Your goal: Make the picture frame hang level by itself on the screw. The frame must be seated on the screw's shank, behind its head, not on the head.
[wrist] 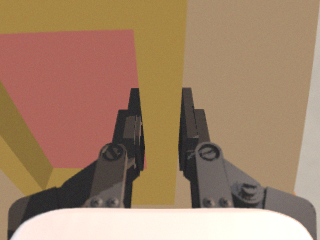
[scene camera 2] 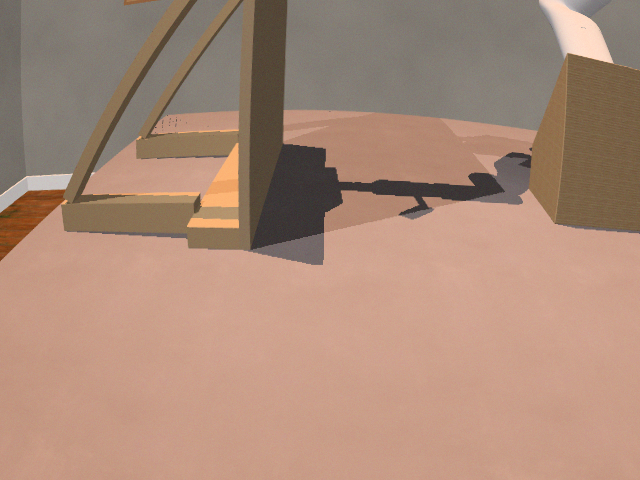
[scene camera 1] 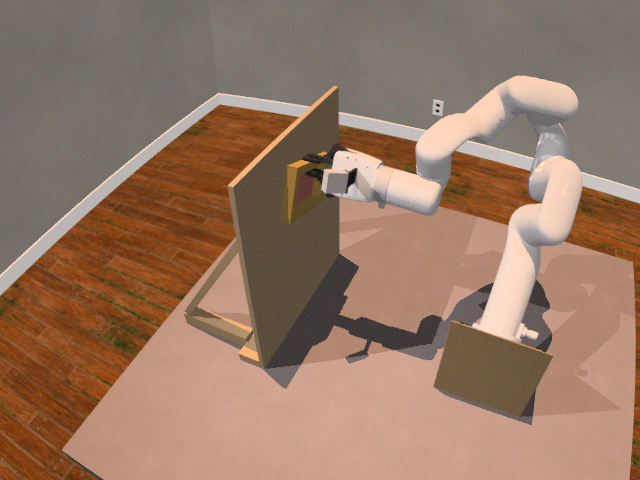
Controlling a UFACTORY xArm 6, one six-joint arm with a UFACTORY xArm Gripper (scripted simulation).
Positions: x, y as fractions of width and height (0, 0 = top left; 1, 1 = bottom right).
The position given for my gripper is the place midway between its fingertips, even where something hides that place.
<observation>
My gripper shows in the wrist view (0.50, 0.44) and in scene camera 1 (0.48, 0.34); in scene camera 2 it is out of frame. A picture frame shows in the wrist view (0.22, 0.34) and in scene camera 1 (0.47, 0.41); in scene camera 2 it is out of frame.
</observation>
